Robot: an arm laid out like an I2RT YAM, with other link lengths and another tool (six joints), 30 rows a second.
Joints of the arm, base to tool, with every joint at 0 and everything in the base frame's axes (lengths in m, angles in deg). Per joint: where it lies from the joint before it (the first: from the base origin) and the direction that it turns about. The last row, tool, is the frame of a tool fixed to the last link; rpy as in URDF.
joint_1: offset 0 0 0.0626 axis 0 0 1
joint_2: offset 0.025 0.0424 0.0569 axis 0 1 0
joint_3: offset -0.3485 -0.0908 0 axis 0 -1 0
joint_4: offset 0.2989 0.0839 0.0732 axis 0 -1 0
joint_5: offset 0.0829 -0.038 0.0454 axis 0 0 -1
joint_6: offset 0.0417 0 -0.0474 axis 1 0 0
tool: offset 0.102 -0.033 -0.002 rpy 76.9 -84.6 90
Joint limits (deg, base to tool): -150..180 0..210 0..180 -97..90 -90..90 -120..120
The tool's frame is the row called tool.
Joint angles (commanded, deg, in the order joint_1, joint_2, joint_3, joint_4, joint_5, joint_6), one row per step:
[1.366 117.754 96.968 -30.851 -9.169 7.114]
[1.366 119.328 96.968 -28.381 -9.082 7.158]
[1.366 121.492 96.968 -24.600 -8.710 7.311]
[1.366 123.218 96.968 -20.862 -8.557 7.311]
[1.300 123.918 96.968 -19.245 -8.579 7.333]
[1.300 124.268 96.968 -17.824 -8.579 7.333]
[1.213 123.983 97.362 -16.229 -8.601 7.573]
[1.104 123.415 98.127 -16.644 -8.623 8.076]
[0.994 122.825 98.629 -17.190 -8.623 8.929]
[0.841 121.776 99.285 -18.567 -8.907 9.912]
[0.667 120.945 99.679 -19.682 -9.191 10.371]
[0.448 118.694 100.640 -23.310 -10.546 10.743]
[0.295 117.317 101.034 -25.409 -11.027 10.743]
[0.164 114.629 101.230 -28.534 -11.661 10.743]
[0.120 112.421 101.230 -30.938 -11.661 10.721]
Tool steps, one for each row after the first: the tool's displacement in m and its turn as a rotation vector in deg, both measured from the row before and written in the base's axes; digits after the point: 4 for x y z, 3 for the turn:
[0.0101 0.0000 -0.0108 -0.019 -0.890 -0.088]
[0.0144 -0.0006 -0.0141 -0.149 -1.597 -0.355]
[0.0132 -0.0001 -0.0095 -0.066 -2.014 -0.102]
[0.0055 -0.0006 -0.0036 0.052 -0.913 -0.067]
[0.0045 0.0001 -0.0001 0.024 -1.071 0.000]
[0.0059 -0.0008 0.0108 0.235 -2.234 -0.236]
[0.0010 -0.0012 0.0113 0.399 -0.835 -0.428]
[-0.0007 -0.0012 0.0089 0.638 -0.406 -0.671]
[-0.0033 -0.0010 0.0130 0.921 -0.163 -0.580]
[-0.0032 -0.0013 0.0092 0.529 -0.031 -0.257]
[-0.0113 0.0009 0.0225 1.163 0.491 0.560]
[-0.0077 -0.0006 0.0125 0.317 0.330 0.207]
[-0.0151 0.0001 0.0219 0.422 0.243 0.342]
[-0.0132 -0.0005 0.0167 -0.016 0.192 -0.030]

